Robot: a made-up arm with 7 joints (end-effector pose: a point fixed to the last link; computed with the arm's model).
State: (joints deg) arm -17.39 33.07 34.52 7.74 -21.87 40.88 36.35
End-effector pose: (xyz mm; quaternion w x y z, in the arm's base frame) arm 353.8 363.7 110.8 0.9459 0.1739 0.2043 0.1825
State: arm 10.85 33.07 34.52 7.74 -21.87 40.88 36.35
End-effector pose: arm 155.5 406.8 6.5 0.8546 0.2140 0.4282 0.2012
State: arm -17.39 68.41 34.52 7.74 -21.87 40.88 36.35
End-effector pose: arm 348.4 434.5 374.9 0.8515 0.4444 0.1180 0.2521
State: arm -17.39 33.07 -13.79 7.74 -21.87 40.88 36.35
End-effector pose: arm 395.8 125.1 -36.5 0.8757 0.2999 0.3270 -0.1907
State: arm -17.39 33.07 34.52 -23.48 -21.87 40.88 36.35
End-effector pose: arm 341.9 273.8 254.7 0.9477 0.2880 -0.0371 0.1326
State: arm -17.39 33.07 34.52 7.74 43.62 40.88 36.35
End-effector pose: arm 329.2 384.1 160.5 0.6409 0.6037 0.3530 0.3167
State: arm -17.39 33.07 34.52 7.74 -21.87 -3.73 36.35
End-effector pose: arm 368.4 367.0 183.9 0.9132 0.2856 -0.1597 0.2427
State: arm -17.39 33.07 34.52 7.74 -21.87 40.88 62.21
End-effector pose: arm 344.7 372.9 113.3 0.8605 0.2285 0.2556 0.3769
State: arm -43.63 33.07 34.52 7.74 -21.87 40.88 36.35
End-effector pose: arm 470.2 308.6 279.4 0.9795 0.1273 -0.0152 0.1552
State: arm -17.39 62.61 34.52 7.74 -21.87 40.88 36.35
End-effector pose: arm 350.3 434.2 329.4 0.8728 0.4023 0.1331 0.2422
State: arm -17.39 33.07 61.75 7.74 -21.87 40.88 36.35
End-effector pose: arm 236.2 463.9 163.1 0.9121 0.0878 0.1176 0.3829
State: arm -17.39 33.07 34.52 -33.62 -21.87 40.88 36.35
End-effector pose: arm 321.6 238.0 292.4 0.9331 0.3208 -0.1158 0.1141
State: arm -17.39 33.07 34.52 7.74 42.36 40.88 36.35
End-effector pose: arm 329.4 384.3 159.4 0.6491 0.5968 0.3511 0.3150
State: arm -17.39 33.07 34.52 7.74 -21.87 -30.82 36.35
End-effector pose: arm 353.0 355.1 225.7 0.8255 0.3334 -0.3725 0.2618
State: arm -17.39 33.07 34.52 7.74 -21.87 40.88 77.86
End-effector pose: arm 337.9 376.2 115.9 0.7872 0.2561 0.2805 0.4859
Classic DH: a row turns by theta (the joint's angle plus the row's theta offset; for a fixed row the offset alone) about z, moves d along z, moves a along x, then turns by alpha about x. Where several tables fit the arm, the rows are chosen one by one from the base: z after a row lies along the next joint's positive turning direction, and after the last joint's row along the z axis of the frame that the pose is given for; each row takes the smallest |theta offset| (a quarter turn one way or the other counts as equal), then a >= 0, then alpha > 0; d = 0 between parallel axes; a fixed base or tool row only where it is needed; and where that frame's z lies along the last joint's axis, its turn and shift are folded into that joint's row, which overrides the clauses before.
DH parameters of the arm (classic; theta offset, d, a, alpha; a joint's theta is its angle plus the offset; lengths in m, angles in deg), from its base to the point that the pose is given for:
base (fixed): -4.07 0.3614 0.0117 -74.51
joint 1: -75.12 0.0055 -0.0237 -90
joint 2: 74 0.0176 0.011 90
joint 3: 90 -0.3198 0.043 -90
joint 4: -90 0.004 0.0075 -90
joint 5: 0 0.2446 0.0209 90
joint 6: 90 0.02 0.0686 90
joint 7: -61.28 0.0197 0.0259 25.65
tool (fixed): 21.92 -0.0321 0 0

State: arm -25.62 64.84 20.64 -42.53 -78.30 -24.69 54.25
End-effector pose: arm 287.8 135.3 482.0 0.7855 -0.0271 -0.6108 -0.0962
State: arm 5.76 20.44 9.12 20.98 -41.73 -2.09 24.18
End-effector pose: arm 221.0 240.2 -143.1 0.9844 0.0135 0.1684 0.0490
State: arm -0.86 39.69 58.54 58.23 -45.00 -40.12 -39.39
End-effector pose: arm 54.8 540.1 42.8 0.9317 0.3183 -0.1675 0.0506
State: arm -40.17 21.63 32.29 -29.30 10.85 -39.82 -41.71
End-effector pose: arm 309.3 112.9 401.9 0.3658 0.7662 -0.4542 -0.2700
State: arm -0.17 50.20 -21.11 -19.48 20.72 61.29 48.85
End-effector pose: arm 280.3 168.1 32.5 0.5911 0.7464 0.3015 -0.0512
